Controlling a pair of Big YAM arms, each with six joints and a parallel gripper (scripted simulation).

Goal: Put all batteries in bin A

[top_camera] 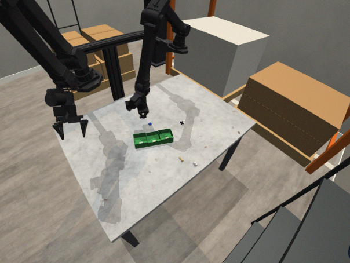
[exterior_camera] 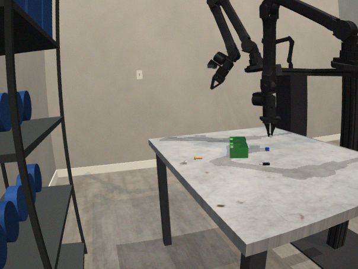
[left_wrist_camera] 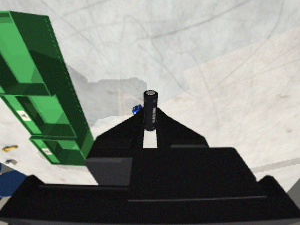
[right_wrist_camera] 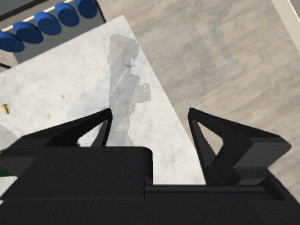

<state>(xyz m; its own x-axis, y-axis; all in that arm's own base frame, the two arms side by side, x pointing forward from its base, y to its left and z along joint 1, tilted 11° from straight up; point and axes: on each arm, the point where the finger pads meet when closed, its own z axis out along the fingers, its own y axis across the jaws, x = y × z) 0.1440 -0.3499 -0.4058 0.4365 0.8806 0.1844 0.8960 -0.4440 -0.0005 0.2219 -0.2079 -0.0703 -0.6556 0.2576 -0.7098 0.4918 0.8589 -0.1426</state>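
Now: left hand right at the black battery. The rest, counted from my left hand: yellow screw 40 cm ahead, 6 cm below, 2 cm to the right; then blue piece 6 cm below, 4 cm ahead, 2 cm to the left; then green three-compartment bin 16 cm ahead, 5 cm to the right, 5 cm below.
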